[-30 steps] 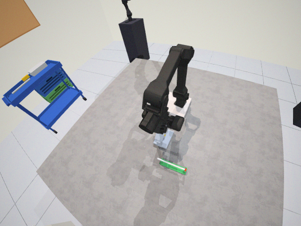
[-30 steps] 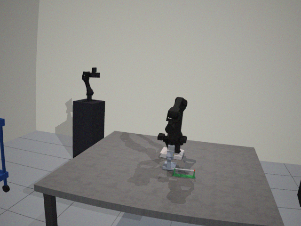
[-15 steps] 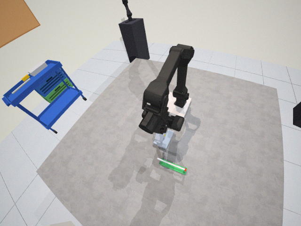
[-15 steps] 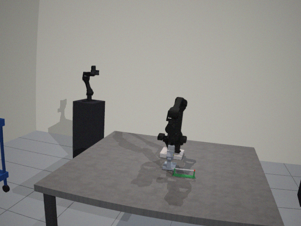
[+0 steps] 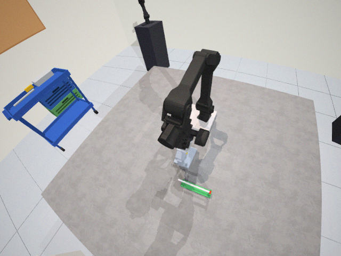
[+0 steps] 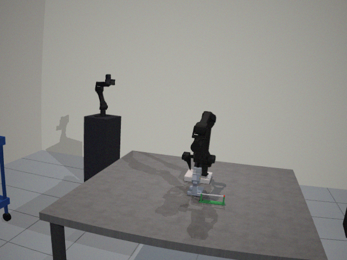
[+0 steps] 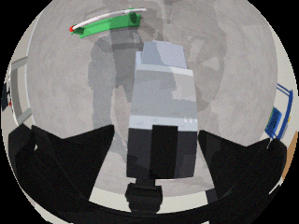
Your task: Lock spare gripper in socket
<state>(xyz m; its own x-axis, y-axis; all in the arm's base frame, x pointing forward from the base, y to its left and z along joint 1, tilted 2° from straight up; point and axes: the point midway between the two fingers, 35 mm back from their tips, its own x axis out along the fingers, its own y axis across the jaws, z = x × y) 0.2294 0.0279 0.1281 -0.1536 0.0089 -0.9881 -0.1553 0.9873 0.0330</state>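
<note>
My gripper tip is now 2 cm short of the spare gripper and 1 cm above it. Also, from my gripper tip: mount: 5 cm ahead, 1 cm to the left, 6 cm below; then green cradle: 14 cm ahead, 13 cm to the left, 10 cm below.
</note>
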